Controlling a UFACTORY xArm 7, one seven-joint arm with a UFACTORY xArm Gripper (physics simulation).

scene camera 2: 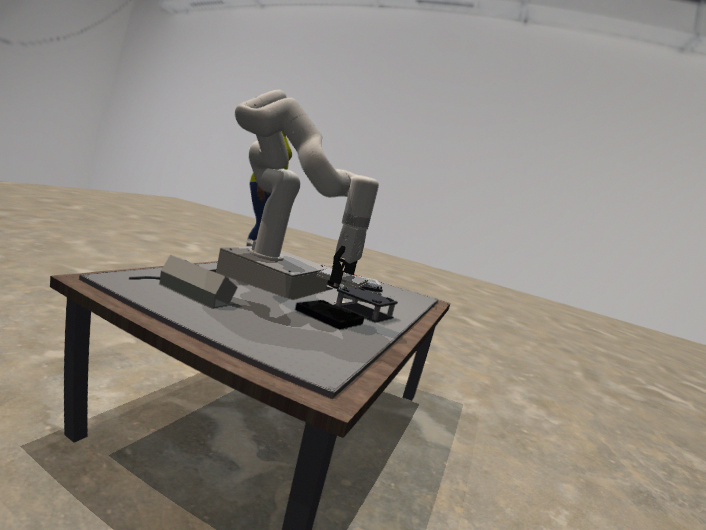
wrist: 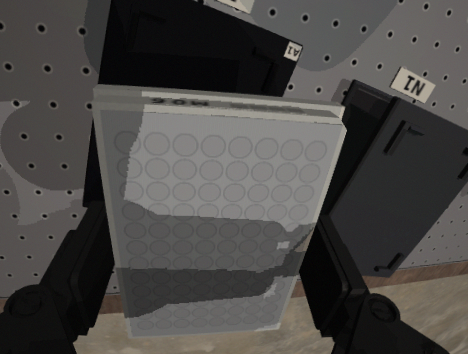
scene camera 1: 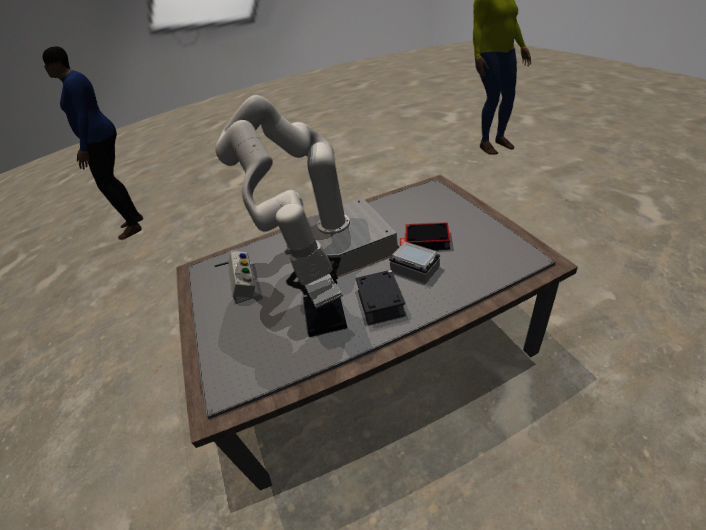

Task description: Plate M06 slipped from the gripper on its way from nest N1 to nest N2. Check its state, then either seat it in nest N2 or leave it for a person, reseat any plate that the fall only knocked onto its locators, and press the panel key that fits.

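Note:
Plate M06, pale with round wells and its label on one edge, sits between the finger pads. My gripper is shut on its sides and holds it above a black nest. This nest has a corner mark A1; its name label is cut off in the wrist view. The dark grey nest N1 stands beside it, raised on posts, with no plate on it. The key panel has blue, yellow and green keys, among others.
A light plate lies on a grey nest near the robot's base. A red-edged black tray is behind it. The table's wooden edge runs around the mat. Two people stand on the floor beyond the table.

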